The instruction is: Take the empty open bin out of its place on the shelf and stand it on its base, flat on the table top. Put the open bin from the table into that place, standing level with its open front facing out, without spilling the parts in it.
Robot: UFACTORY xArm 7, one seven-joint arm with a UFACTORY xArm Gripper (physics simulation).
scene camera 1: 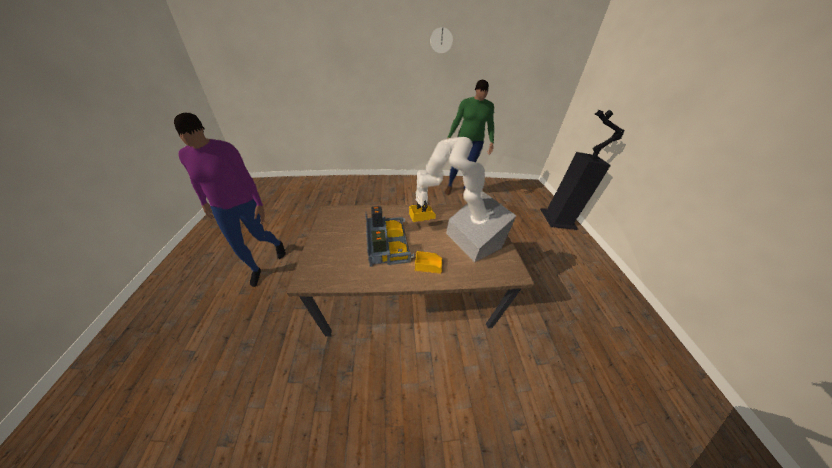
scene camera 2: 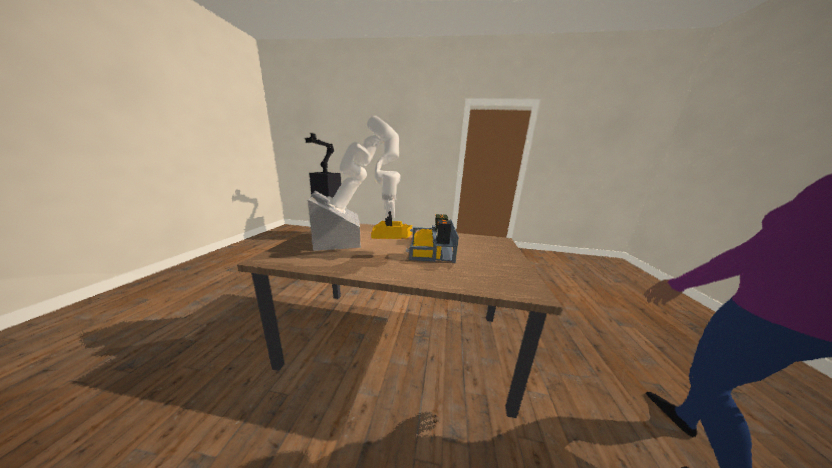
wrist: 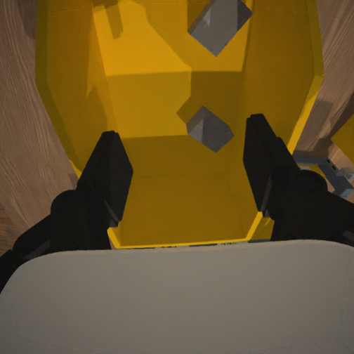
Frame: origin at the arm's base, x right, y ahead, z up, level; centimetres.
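Seen in the pictures: gripper, between the fingertips: (scene camera 1: 421, 210) (scene camera 2: 388, 227); arm's base, origin of its link: (scene camera 1: 480, 216) (scene camera 2: 336, 208).
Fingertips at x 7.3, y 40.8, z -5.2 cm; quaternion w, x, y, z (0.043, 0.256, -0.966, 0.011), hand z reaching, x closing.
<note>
Pixels of each thing's middle, then the offset from my fingertips to it. Level surfaces: height alone.
- yellow open bin, middle of its body: (scene camera 2: 387, 229) (scene camera 1: 422, 212) dx +0.4, dy -0.8, dz -1.6 cm
- empty yellow bin, middle of its body: (scene camera 1: 428, 262) (scene camera 2: 399, 230) dx -36.1, dy -7.7, dz -13.7 cm
- wooden table, height of its surface: dz -17.4 cm
A yellow open bin (scene camera 1: 422, 215) (scene camera 2: 384, 233) (wrist: 145, 95) hangs above the table, with its shadow on the top below. In the wrist view two grey parts, one (wrist: 220, 27) near the top edge and one (wrist: 210, 131) lower down, lie in it. My gripper (scene camera 1: 422, 207) (scene camera 2: 388, 221) (wrist: 183, 144) holds this bin, its fingers spread inside against the side walls. An empty yellow bin (scene camera 1: 428, 263) stands upright on the table beside the shelf. The blue-grey shelf (scene camera 1: 368, 232) (scene camera 2: 454, 247) (wrist: 314, 159) holds more yellow bins; I cannot tell which place is vacant.
Black boxes with orange marks (scene camera 1: 377, 217) (scene camera 2: 443, 232) stand at the shelf's back side. The arm's grey pedestal (scene camera 1: 478, 235) (scene camera 2: 334, 227) stands on the wooden table (scene camera 1: 331, 273) (scene camera 2: 500, 279). One person in purple (scene camera 1: 215, 174) and one in green (scene camera 1: 475, 119) stand off the table.
</note>
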